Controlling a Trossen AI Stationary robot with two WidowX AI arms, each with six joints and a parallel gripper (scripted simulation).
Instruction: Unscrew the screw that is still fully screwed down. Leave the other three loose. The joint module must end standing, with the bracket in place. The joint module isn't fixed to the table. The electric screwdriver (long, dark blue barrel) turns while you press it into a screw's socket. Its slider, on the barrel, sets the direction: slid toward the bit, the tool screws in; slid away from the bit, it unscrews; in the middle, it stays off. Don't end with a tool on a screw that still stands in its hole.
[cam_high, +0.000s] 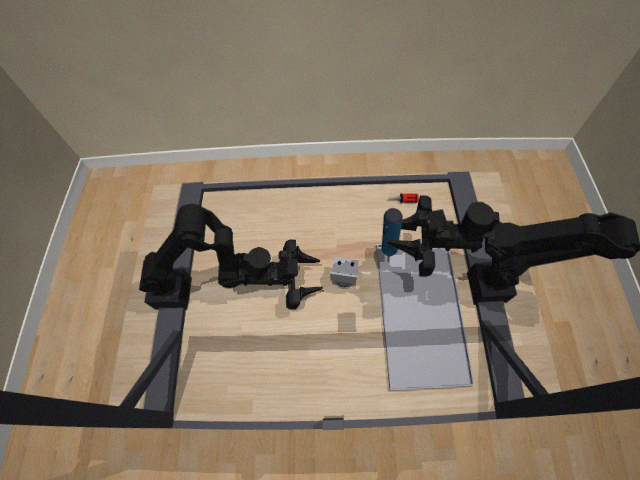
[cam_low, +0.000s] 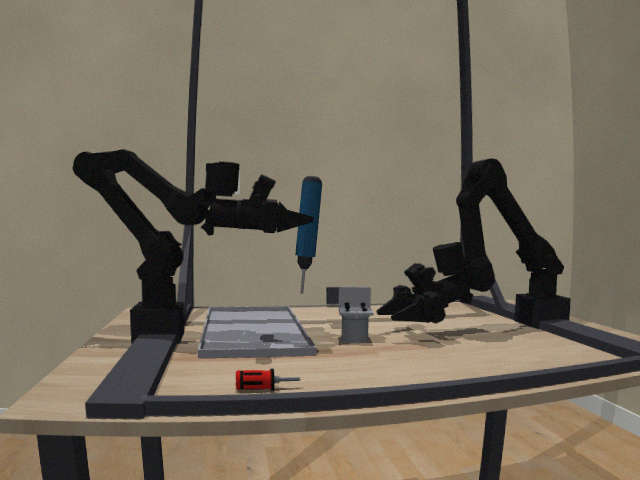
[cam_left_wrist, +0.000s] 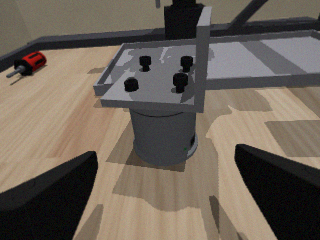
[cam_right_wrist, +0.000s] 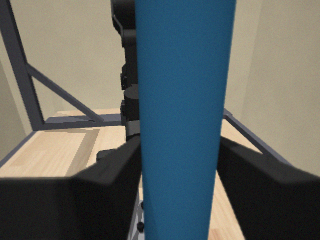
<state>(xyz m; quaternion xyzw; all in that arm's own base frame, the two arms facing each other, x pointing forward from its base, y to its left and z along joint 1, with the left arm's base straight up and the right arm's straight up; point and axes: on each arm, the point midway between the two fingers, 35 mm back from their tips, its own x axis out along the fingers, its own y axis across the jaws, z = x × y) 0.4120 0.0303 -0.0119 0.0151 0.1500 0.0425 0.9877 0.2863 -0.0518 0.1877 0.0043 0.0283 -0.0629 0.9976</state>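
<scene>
Right now my left hand is 10 mm short of the grey joint module, 100 mm to the left of it and 30 mm above it. Round my left hand: grey bracket (10 mm ahead, 100 mm to the right, 10 mm above); bit (10 mm ahead, 210 mm to the right, 60 mm above); blue electric screwdriver (10 mm ahead, 200 mm to the right, 160 mm above).
Now: right hand 3 cm to the right of the blue electric screwdriver and 4 cm above it. Also, from my right hand: grey joint module (13 cm to the left, 23 cm below); grey bracket (13 cm to the left, 18 cm below); bit (2 cm to the left, 13 cm below).
</scene>
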